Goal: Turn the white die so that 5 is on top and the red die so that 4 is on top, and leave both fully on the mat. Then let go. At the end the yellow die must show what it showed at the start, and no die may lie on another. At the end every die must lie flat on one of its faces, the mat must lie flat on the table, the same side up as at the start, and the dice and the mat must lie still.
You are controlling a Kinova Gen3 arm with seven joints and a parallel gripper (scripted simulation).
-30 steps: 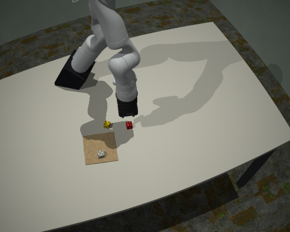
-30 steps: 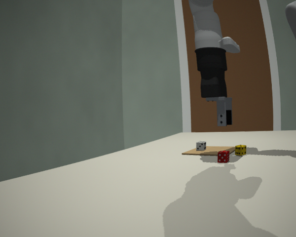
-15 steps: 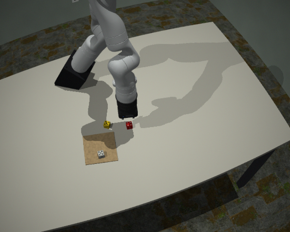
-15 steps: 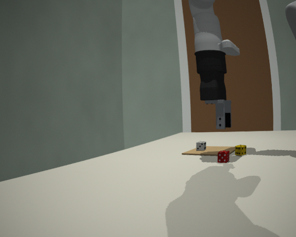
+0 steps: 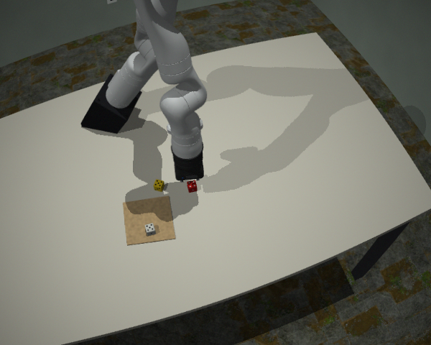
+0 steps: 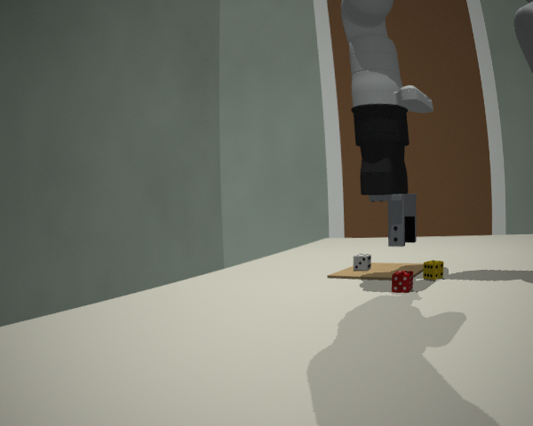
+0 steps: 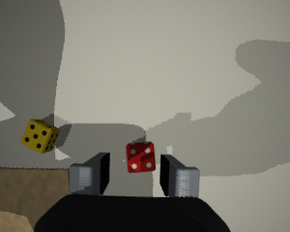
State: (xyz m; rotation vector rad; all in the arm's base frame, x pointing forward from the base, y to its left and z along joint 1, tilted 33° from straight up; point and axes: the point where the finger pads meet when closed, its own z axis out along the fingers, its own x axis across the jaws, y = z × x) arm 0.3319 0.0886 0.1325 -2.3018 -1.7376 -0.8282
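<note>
My gripper is now 70 mm above the red die and 10 mm to the right of it. From my hand the other things lie so: white die (150 mm to the right, 100 mm ahead, 60 mm below); brown mat (150 mm to the right, 80 mm below, 60 mm ahead); yellow die (90 mm to the right, 70 mm below, 40 mm behind).
</note>
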